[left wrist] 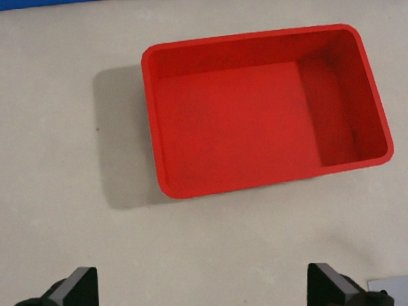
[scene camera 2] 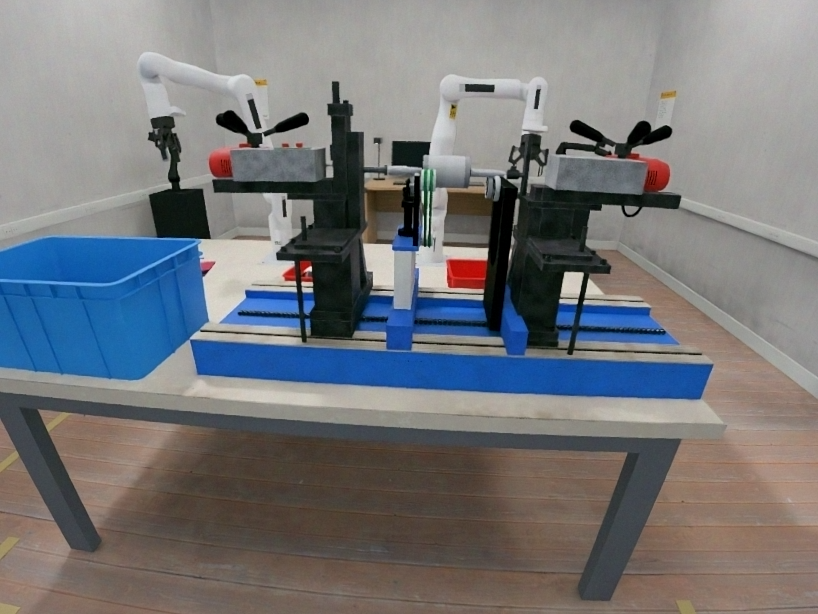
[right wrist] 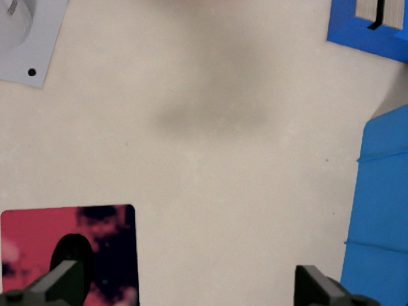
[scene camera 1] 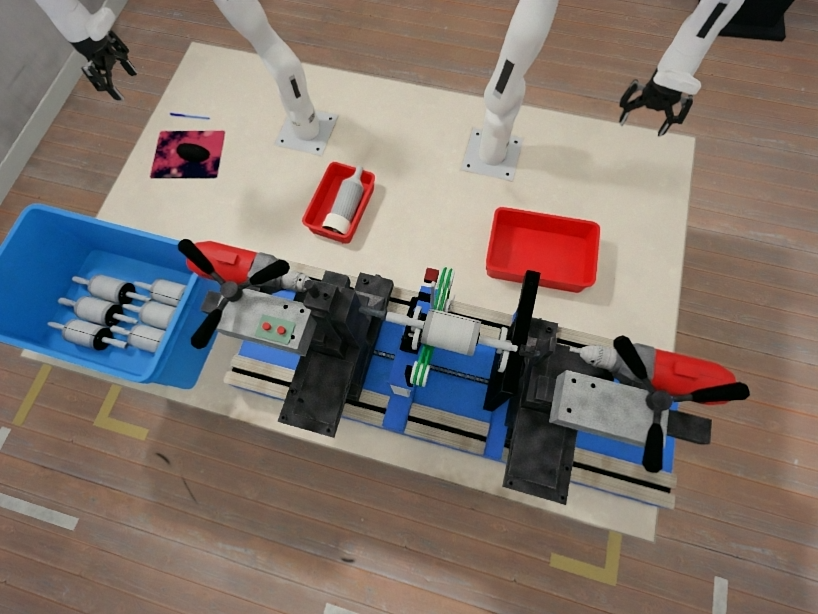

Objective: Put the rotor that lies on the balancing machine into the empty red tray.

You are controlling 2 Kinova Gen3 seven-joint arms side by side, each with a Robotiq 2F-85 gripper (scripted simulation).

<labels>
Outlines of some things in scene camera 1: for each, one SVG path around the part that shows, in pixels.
The left gripper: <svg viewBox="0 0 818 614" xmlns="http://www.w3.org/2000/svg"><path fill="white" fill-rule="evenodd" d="M656 68L646 85L639 83L638 79L634 79L621 97L619 107L623 108L624 112L622 112L619 118L620 126L623 126L630 111L643 106L658 112L664 110L667 119L657 133L657 137L661 137L666 134L672 124L682 124L693 104L693 95L681 96L681 91L655 83L654 77L658 72ZM680 101L682 108L679 114L674 115L673 113L672 115L672 106ZM642 91L641 95L628 102L633 93Z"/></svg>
The right gripper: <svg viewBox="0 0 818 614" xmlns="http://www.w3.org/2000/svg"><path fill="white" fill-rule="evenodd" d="M69 41L78 53L86 57L88 64L82 66L81 70L98 92L107 91L116 101L124 101L124 96L113 86L111 79L113 65L116 63L116 60L120 61L120 64L130 76L136 76L137 71L128 59L127 53L129 53L129 49L119 37L110 30L99 41L94 41L90 37L78 42Z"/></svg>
A red tray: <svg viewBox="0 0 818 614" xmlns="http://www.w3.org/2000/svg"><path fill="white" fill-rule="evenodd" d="M495 210L486 258L486 270L489 277L523 283L526 270L532 270L541 273L538 286L579 293L595 283L600 241L600 226L596 222L507 207L499 207Z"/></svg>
A mouse mat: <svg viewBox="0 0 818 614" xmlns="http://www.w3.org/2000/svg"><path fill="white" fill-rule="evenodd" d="M225 131L160 131L150 178L217 178ZM176 147L181 143L198 144L210 151L210 157L203 162L186 161L178 156Z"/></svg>
</labels>
